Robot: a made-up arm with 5 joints.
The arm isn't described. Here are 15 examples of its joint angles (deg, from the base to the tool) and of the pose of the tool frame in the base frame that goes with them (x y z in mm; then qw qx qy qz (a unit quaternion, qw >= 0)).
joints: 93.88 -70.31 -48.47 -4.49 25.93
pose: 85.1 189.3 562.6 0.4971 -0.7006 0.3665 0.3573
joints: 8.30 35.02 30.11 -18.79 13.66
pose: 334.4 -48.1 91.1 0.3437 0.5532 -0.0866 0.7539
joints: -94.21 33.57 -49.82 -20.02 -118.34
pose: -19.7 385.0 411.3 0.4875 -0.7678 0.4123 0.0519
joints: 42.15 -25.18 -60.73 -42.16 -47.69
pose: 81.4 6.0 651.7 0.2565 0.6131 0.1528 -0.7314
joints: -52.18 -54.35 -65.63 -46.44 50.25
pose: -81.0 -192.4 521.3 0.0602 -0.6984 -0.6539 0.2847
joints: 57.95 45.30 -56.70 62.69 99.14
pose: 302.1 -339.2 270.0 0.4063 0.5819 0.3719 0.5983
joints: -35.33 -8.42 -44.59 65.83 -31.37
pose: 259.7 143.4 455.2 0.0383 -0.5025 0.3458 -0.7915
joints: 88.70 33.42 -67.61 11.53 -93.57
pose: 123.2 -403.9 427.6 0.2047 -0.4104 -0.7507 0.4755
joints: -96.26 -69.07 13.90 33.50 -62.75
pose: 21.1 112.1 460.3 0.5550 -0.6482 0.3256 -0.4073
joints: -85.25 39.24 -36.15 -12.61 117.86
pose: 65.3 403.0 342.8 0.1961 0.5067 -0.3661 -0.7555
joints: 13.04 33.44 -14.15 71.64 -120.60
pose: 341.8 -18.0 173.3 0.5784 0.2887 -0.7514 -0.1324
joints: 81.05 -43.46 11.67 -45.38 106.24
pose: 115.5 -127.6 554.0 0.8300 -0.2220 0.5100 0.0412
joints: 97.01 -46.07 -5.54 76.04 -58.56
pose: 78.7 -162.7 413.2 0.5800 -0.1874 -0.7612 0.2214
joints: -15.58 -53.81 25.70 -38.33 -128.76
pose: 207.1 87.7 510.7 0.6436 -0.2632 0.6882 -0.2073
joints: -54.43 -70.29 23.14 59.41 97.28
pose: 127.2 114.5 438.7 0.1274 0.1787 -0.5127 -0.8301
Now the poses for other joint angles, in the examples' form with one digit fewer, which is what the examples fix.
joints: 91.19 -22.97 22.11 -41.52 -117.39
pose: 118 -296 425 0.044 0.446 0.718 -0.532
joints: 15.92 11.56 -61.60 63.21 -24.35
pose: 361 -83 436 0.324 0.307 -0.477 0.757
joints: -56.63 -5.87 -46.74 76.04 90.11
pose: 193 218 485 0.188 0.085 -0.535 -0.819
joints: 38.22 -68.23 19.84 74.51 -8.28
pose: 164 -79 381 0.522 0.329 -0.407 0.674
